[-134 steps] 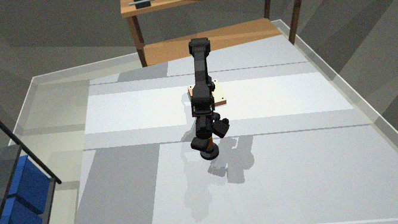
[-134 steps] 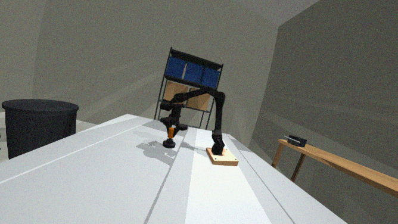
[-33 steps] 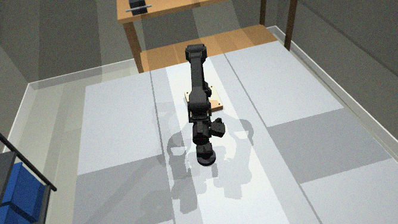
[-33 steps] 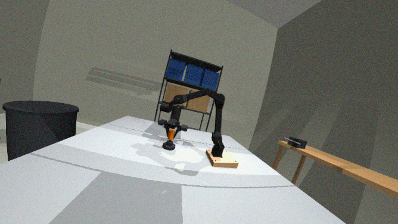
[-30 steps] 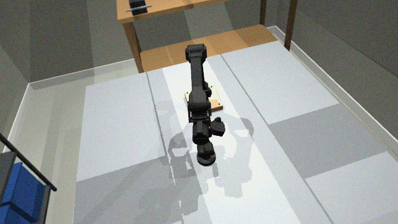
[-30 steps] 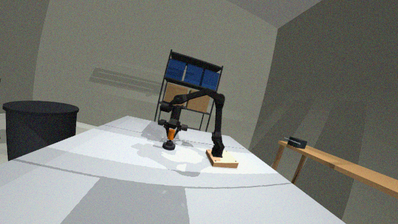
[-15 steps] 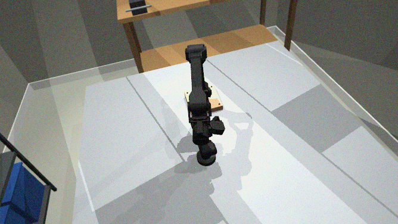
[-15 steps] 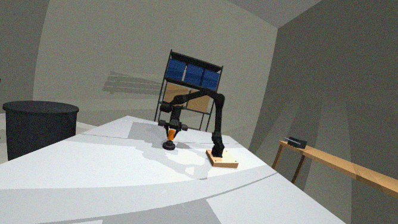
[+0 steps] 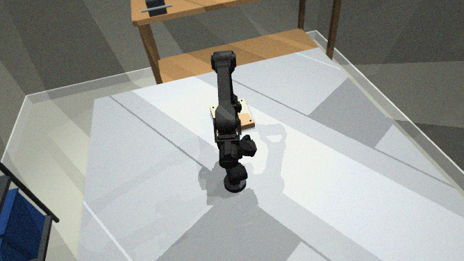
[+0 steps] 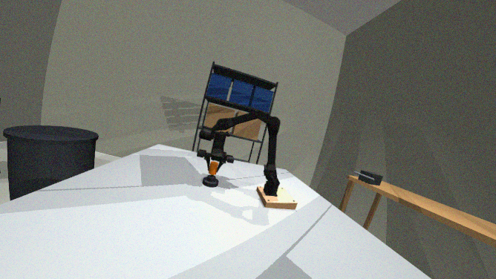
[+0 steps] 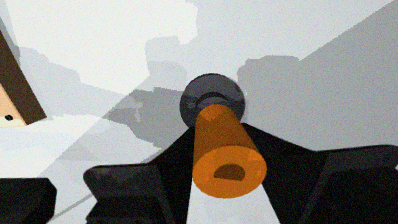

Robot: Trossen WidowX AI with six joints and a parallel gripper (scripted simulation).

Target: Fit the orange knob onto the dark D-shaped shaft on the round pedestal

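The orange knob lies 20 mm above my gripper tip. Round my gripper tip: dark round pedestal: 40 mm below.
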